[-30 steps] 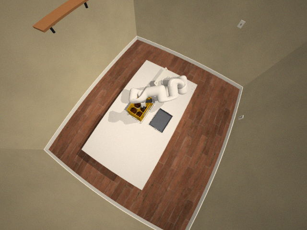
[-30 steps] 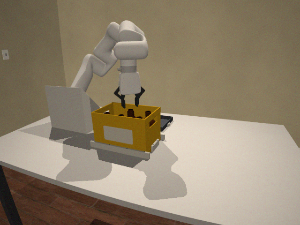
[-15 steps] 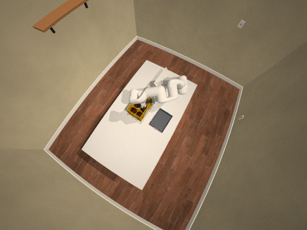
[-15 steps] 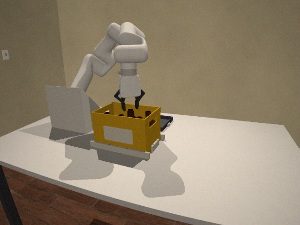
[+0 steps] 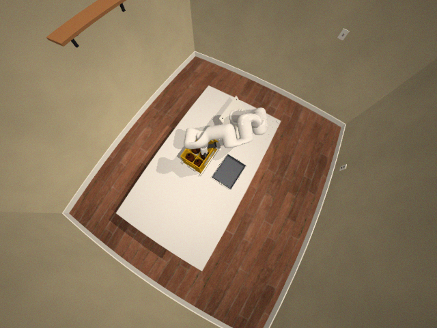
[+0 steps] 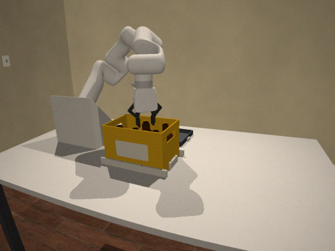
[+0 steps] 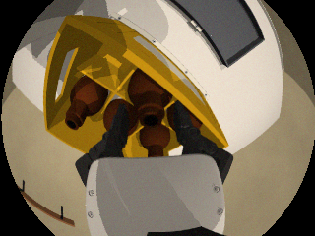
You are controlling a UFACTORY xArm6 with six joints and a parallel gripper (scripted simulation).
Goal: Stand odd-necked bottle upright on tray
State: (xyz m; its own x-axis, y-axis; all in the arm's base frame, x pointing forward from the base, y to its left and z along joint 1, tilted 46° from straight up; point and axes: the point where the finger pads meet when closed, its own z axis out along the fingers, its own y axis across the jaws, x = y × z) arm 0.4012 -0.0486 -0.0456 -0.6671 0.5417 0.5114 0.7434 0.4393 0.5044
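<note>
The yellow crate is 40 mm to the right of my hand and 80 mm below it. From my hand the other things lie so: dark grey tray (250 mm to the left, 150 mm below); glass bottle (90 mm ahead, 90 mm to the right, 80 mm below).
</note>
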